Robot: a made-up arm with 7 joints.
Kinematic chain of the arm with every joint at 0, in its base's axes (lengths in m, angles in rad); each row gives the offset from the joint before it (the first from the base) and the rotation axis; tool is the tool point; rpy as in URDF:
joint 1: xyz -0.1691 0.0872 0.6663 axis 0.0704 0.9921 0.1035
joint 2: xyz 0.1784 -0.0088 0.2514 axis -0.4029 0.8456 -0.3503
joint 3: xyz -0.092 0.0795 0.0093 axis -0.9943 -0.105 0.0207
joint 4: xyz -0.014 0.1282 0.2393 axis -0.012 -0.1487 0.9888
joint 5: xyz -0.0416 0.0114 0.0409 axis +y
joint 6: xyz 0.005 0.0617 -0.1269 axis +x
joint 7: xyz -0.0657 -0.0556 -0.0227 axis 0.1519 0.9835 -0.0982
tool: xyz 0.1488 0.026 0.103 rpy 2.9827 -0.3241 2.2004
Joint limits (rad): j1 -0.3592..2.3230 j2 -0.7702..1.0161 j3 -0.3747..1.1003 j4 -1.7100..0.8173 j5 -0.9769..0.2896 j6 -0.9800..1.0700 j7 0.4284..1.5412
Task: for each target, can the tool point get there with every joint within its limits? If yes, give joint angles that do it. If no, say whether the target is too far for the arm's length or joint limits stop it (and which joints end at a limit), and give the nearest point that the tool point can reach.
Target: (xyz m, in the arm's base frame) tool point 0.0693 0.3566 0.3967
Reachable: yes | joints 1.9936 0.2723 -0.0141 -0.1371 -0.0351 -0.2663 0.8587
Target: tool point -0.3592 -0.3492 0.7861
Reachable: no: joint limits stop it (at a limit: joint 1, joint 2, joint 3, joint 4, joint 5) | nearest point -0.3226 -0.0415 0.9275 | short by 0.341 m
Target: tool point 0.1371 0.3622 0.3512
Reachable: yes | joints 1.7342 0.7020 0.4212 -0.6114 -0.7596 -0.7871 1.1221
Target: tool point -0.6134 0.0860 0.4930
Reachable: no: joint limits stop it (at a limit: joint 1, joint 2, joint 3, joint 7) | nearest point -0.3571 0.3106 0.5086 | short by 0.341 m
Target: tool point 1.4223 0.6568 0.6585
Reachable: no: too far | nearest point 0.4914 0.3737 0.6684 | short by 0.973 m
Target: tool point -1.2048 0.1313 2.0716
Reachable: no: too far | nearest point -0.4368 0.1877 1.2320 | short by 1.139 m
